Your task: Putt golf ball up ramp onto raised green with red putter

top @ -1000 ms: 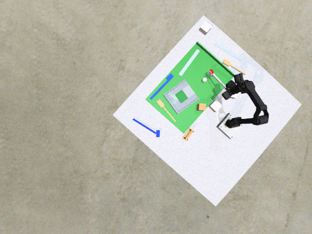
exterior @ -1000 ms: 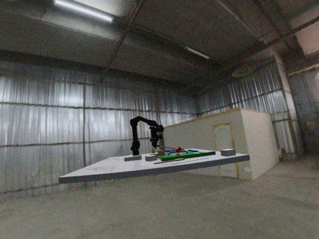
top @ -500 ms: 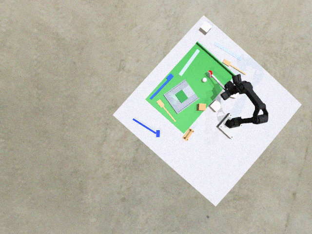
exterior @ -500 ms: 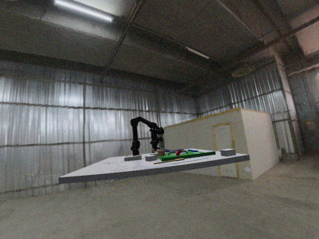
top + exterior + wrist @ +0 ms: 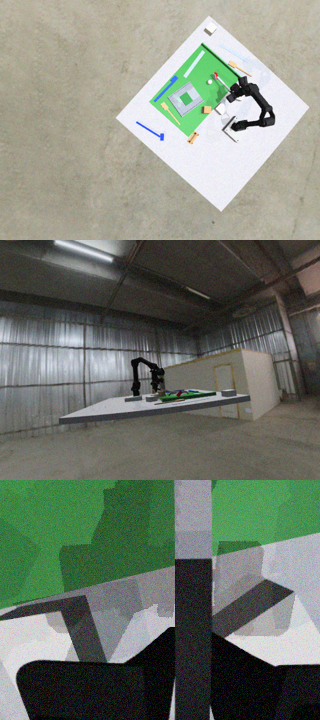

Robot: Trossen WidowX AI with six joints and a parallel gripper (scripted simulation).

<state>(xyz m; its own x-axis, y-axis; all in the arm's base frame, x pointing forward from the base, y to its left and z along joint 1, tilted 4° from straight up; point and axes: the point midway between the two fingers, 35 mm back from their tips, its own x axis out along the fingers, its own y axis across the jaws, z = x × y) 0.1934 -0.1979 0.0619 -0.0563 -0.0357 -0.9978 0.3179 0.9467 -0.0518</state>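
The tan cube lies 230 mm to the left of my gripper tip, 100 mm ahead of it and 40 mm below it. Also, from my gripper tip: white golf ball: 220 mm ahead, 50 mm below; green mat: 280 mm ahead, 120 mm to the left, 70 mm below.
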